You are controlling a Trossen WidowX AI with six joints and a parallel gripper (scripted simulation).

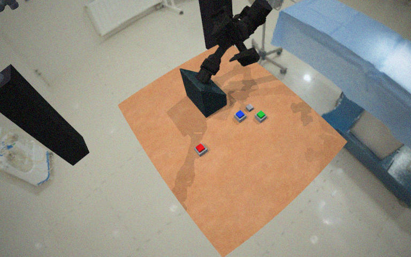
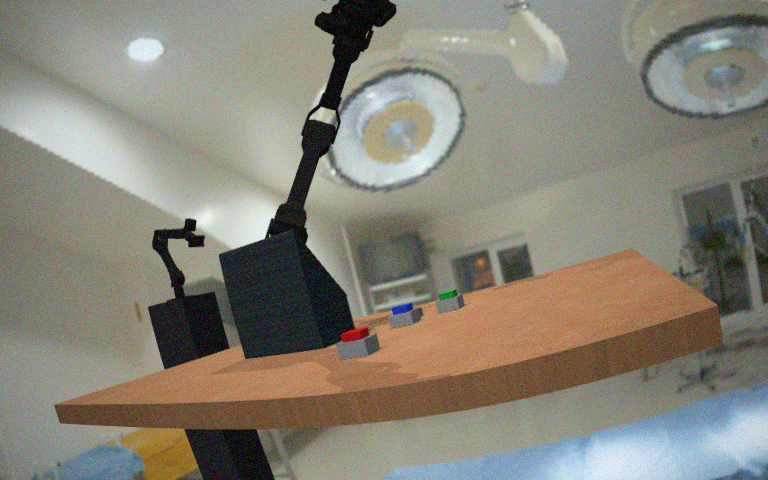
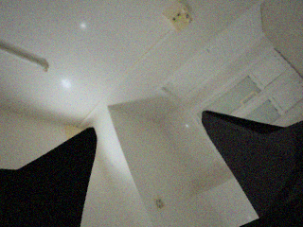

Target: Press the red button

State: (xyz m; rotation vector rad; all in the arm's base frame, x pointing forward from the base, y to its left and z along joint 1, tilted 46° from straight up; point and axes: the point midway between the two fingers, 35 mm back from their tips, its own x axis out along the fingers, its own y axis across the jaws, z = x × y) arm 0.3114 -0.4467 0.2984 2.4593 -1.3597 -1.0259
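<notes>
The red button is 12 cm behind my gripper tip, 9 cm to the right of it and 64 cm below it. Round my gripper tip: green button (5 cm behind, 28 cm to the left, 64 cm below); small grey block (14 cm behind, 27 cm to the left, 67 cm below); blue button (13 cm behind, 19 cm to the left, 64 cm below).
</notes>
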